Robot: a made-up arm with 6 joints. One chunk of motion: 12 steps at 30 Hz.
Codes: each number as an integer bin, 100 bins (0 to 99) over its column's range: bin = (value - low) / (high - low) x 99, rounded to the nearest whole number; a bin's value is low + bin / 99 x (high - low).
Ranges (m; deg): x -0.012..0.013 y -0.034..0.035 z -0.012..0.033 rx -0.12..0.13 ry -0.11..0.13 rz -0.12..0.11
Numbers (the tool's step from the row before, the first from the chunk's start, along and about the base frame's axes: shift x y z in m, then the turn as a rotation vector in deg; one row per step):
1: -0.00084 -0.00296 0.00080 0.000 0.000 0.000
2: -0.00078 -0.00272 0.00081 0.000 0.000 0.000
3: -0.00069 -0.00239 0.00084 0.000 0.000 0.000
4: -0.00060 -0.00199 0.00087 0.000 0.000 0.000
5: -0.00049 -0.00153 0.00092 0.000 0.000 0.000
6: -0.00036 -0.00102 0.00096 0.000 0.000 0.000
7: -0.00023 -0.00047 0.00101 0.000 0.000 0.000
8: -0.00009 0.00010 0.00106 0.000 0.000 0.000
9: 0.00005 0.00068 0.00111 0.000 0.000 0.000
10: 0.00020 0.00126 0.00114 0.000 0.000 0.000
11: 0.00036 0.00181 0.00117 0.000 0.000 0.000
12: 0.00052 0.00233 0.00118 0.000 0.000 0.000
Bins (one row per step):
1: 44 45 28 48 45 52
2: 44 45 28 48 45 52
3: 45 45 28 48 45 52
4: 45 46 28 48 45 52
5: 46 47 28 48 45 52
6: 46 47 29 48 45 52
7: 47 48 29 48 45 52
8: 47 49 29 48 45 52
9: 48 50 29 48 45 52
10: 48 51 29 48 45 52
11: 49 51 29 48 45 52
12: 50 52 29 48 45 52

